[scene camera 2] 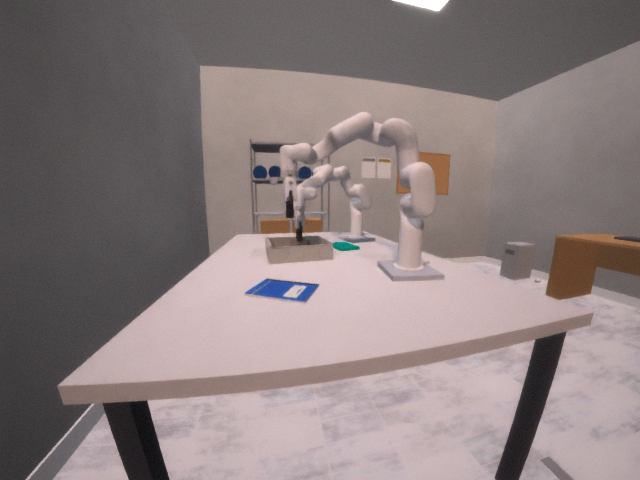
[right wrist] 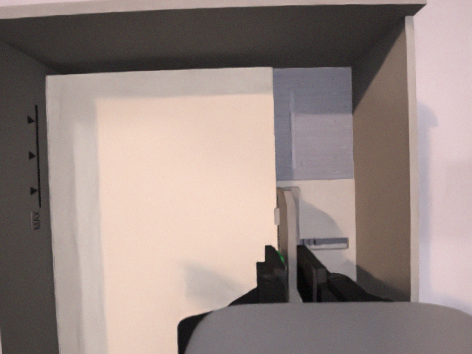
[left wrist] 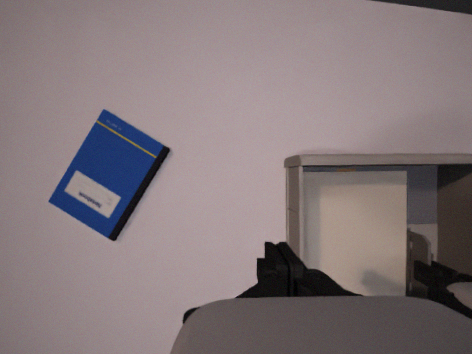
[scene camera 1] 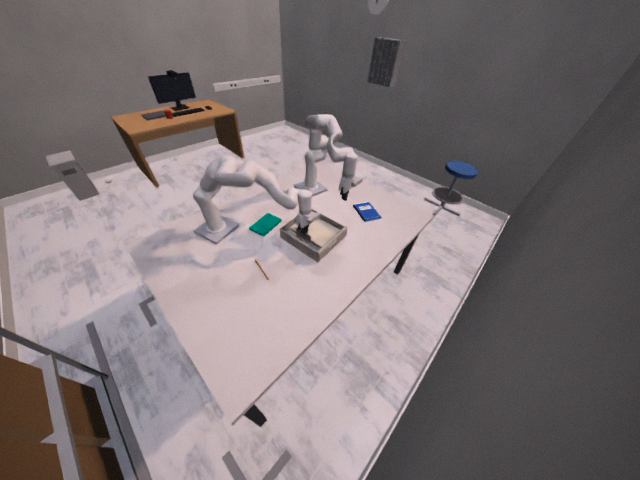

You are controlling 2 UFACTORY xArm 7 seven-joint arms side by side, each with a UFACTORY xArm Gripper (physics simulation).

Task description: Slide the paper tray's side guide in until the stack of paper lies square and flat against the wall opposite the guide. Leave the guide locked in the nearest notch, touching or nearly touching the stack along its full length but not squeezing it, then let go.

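Frame: origin at the left arm's base, x down, y back, z left, level; centimetres.
Where they show: left gripper, fingertip midpoint: (scene camera 2: 289,217) (left wrist: 274,260) (scene camera 1: 344,199); right gripper, fingertip midpoint: (scene camera 2: 299,240) (right wrist: 283,264) (left wrist: 422,269) (scene camera 1: 304,232); left arm's base, link origin: (scene camera 2: 408,267) (scene camera 1: 310,186); right arm's base, link origin: (scene camera 2: 356,237) (scene camera 1: 216,227).
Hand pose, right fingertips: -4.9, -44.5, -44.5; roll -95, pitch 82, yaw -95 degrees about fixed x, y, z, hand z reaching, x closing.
Things, the pixels of their centre, and the offset from my right fingertips, as dx, dy, dz.
- paper tray, body centre: (right wrist: 206,224) (left wrist: 376,249) (scene camera 2: 296,247) (scene camera 1: 313,232) +2.4, -1.7, +6.4
- paper stack, body centre: (right wrist: 166,230) (left wrist: 347,251) (scene camera 1: 316,230) +4.2, -0.1, +10.4
- side guide, body centre: (right wrist: 271,257) (left wrist: 405,264) (scene camera 2: 300,245) (scene camera 1: 304,234) +2.6, +0.6, +0.4
- blue notebook, body centre: (left wrist: 109,175) (scene camera 2: 283,289) (scene camera 1: 367,211) +6.7, -7.8, +57.4
- green book, body centre: (scene camera 2: 343,246) (scene camera 1: 265,224) +6.2, +29.0, -11.2
- brown pencil-like stick, body centre: (scene camera 1: 261,269) +6.8, -2.5, -35.0
The paper tray (scene camera 1: 318,252) (scene camera 2: 299,253) (left wrist: 380,159) (right wrist: 382,150) stands on the table. The paper stack (left wrist: 355,225) (right wrist: 185,175) lies flat in it. In the right wrist view its left edge runs along the left wall, with no clear gap. The side guide (left wrist: 418,250) (right wrist: 292,220) stands upright by the stack's right edge, touching or nearly touching it; its lower part is hidden. My right gripper (scene camera 1: 303,230) (scene camera 2: 299,239) (right wrist: 283,264) is shut on the guide, a bit of green tab showing at one finger. My left gripper (scene camera 1: 344,197) (scene camera 2: 289,216) (left wrist: 274,260) is shut and empty above the table, beside the tray.
A blue notebook (scene camera 1: 367,211) (scene camera 2: 283,289) (left wrist: 109,174) lies near the tray. A green book (scene camera 1: 265,224) (scene camera 2: 345,246) lies on the tray's other side. A brown pencil-like stick (scene camera 1: 262,269) lies on the table. The tray's walls rise around my right gripper.
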